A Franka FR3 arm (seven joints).
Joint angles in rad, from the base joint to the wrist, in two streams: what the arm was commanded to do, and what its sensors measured. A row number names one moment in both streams.
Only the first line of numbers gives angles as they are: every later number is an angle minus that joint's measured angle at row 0.
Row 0, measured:
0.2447, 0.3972, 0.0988, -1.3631, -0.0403, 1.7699, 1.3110
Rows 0 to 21, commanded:
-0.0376, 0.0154, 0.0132, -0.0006, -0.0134, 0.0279, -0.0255
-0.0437, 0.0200, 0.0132, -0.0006, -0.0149, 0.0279, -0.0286
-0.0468, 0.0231, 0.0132, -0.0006, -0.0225, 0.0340, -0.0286
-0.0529, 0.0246, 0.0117, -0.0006, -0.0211, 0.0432, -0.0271
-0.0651, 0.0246, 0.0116, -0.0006, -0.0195, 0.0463, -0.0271
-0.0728, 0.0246, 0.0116, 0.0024, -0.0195, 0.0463, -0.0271
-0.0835, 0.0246, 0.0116, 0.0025, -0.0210, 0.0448, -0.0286
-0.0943, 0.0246, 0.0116, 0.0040, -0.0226, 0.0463, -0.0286
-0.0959, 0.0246, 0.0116, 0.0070, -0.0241, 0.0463, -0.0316
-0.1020, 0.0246, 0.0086, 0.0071, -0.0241, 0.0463, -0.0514
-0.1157, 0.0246, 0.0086, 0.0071, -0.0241, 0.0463, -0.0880
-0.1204, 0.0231, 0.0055, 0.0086, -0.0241, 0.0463, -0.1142
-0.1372, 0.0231, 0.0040, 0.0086, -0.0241, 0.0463, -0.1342
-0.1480, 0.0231, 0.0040, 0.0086, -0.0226, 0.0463, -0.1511
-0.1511, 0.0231, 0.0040, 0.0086, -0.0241, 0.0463, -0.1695
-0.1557, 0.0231, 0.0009, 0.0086, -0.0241, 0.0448, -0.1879
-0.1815, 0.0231, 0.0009, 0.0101, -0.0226, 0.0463, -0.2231
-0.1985, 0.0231, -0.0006, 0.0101, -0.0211, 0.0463, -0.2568
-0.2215, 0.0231, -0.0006, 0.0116, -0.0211, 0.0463, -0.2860
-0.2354, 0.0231, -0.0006, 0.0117, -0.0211, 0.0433, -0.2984
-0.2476, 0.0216, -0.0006, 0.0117, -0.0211, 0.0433, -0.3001
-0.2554, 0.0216, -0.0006, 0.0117, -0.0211, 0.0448, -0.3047
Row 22, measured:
-0.2149, 0.0197, -0.0103, 0.0042, -0.0024, 0.0334, -0.2625
